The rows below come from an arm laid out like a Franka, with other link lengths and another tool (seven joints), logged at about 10 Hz.
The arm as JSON. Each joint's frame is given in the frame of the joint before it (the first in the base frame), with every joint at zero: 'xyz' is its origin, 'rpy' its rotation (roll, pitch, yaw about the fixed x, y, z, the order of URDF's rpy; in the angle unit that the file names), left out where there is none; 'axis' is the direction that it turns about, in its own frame. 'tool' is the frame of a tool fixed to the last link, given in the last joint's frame.
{
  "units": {
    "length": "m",
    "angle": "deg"
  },
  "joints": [
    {
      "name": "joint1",
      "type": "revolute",
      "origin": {
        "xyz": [
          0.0,
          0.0,
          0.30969
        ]
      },
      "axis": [
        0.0,
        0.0,
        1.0
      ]
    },
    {
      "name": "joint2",
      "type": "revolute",
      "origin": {
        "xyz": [
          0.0,
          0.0,
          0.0
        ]
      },
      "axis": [
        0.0,
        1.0,
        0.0
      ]
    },
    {
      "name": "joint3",
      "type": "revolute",
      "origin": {
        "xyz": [
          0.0,
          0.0,
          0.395
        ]
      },
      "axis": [
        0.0,
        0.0,
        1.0
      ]
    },
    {
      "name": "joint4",
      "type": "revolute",
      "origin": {
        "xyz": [
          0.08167,
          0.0,
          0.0
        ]
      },
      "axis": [
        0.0,
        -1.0,
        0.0
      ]
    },
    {
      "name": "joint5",
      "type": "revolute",
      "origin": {
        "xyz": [
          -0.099,
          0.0,
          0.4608
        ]
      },
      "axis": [
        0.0,
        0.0,
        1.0
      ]
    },
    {
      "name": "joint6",
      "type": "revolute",
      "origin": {
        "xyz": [
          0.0,
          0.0,
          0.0
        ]
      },
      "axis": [
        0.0,
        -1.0,
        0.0
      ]
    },
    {
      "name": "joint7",
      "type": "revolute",
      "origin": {
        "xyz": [
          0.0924,
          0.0,
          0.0
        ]
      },
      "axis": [
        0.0,
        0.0,
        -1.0
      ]
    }
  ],
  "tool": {
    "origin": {
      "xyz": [
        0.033,
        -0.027,
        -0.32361
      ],
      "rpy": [
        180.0,
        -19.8,
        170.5
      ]
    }
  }
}
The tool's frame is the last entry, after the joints.
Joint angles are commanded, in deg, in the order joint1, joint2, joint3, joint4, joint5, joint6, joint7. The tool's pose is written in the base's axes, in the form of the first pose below.
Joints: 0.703, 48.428, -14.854, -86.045, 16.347, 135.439, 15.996
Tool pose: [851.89, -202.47, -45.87, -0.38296, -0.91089, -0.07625, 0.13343]
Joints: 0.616, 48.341, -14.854, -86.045, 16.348, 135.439, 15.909
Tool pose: [852.18, -203.74, -44.58, -0.38291, -0.91099, -0.07652, 0.13272]
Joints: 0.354, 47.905, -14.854, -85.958, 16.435, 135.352, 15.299
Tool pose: [854.82, -207.11, -37.52, -0.38011, -0.91251, -0.07805, 0.12942]
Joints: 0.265, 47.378, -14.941, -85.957, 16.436, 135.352, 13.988
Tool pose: [858.39, -209.43, -29.34, -0.37066, -0.91700, -0.07729, 0.12552]
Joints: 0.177, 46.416, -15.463, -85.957, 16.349, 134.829, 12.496
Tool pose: [860.66, -217.13, -14.66, -0.36184, -0.92127, -0.07460, 0.12152]
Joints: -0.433, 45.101, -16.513, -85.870, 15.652, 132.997, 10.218
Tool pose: [855.26, -238.88, 4.64, -0.35155, -0.92559, -0.06525, 0.12425]
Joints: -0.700, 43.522, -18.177, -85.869, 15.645, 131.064, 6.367
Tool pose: [849.86, -261.52, 28.41, -0.33303, -0.93279, -0.05607, 0.12592]
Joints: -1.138, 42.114, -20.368, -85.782, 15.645, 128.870, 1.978
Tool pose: [839.37, -292.60, 51.52, -0.31522, -0.93903, -0.04426, 0.12999]
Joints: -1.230, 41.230, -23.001, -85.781, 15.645, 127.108, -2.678
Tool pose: [826.45, -324.55, 68.95, -0.29600, -0.94509, -0.02883, 0.13549]
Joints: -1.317, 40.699, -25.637, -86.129, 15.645, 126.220, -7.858
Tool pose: [812.06, -357.22, 80.66, -0.27340, -0.95150, -0.01145, 0.14059]
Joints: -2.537, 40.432, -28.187, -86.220, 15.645, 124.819, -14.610
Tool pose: [788.79, -401.45, 89.95, -0.24606, -0.95720, 0.00519, 0.15231]
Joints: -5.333, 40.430, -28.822, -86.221, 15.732, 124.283, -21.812
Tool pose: [766.62, -442.72, 90.86, -0.21420, -0.96327, 0.01298, 0.16144]
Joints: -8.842, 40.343, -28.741, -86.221, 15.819, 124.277, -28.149
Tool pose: [742.95, -484.88, 91.38, -0.19020, -0.96756, 0.01648, 0.16547]
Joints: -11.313, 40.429, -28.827, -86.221, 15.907, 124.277, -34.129
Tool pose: [724.03, -514.41, 90.16, -0.16144, -0.97184, 0.02154, 0.17032]
